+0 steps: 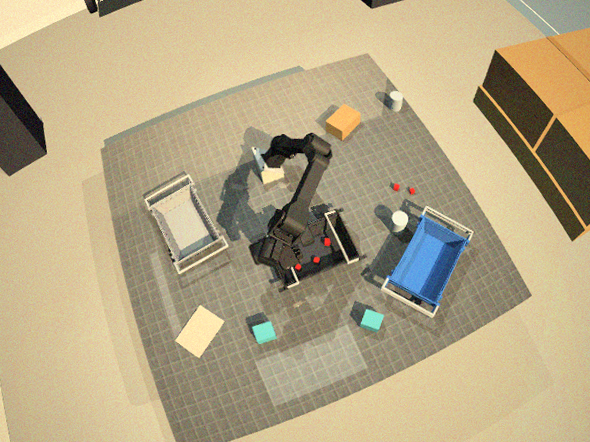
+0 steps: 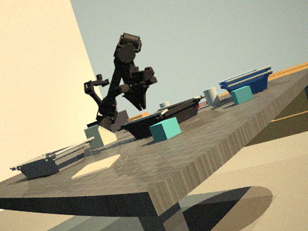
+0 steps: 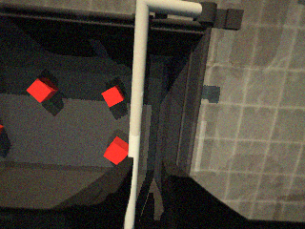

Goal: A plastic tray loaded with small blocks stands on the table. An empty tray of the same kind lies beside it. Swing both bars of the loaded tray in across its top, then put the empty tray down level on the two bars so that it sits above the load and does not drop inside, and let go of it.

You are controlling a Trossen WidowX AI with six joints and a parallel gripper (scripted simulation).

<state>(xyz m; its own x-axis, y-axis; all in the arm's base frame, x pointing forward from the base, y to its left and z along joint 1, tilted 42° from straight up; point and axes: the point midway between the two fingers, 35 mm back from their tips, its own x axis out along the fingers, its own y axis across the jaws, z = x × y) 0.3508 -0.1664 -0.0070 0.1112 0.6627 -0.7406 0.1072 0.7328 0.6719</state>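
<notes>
Right now the grey tray is 29 cm behind my gripper tip, 24 cm to the right of it and 4 cm below it. Also, from my gripper tip: cream flat plate: 7 cm ahead, 35 cm to the right, 9 cm below.
</notes>
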